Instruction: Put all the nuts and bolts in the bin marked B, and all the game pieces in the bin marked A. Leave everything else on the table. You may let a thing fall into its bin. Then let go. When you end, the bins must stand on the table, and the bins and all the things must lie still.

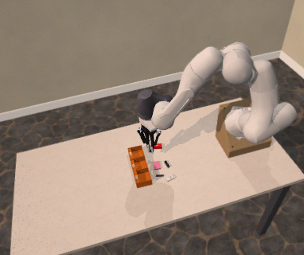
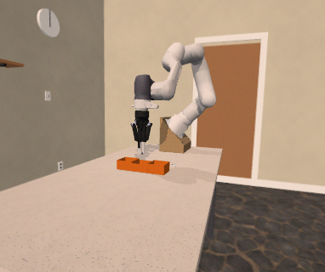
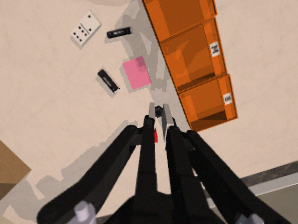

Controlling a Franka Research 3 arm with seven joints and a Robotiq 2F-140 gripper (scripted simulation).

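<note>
Now: hand 80 mm short of the orange bin, 50 mm to the right of it and 70 mm above it. From my hand the other things lie so: pink square (20 mm behind, 60 mm to the left, 90 mm below); then black nut (30 mm below); then red piece (60 mm behind, 70 mm to the right, 90 mm below).
</note>
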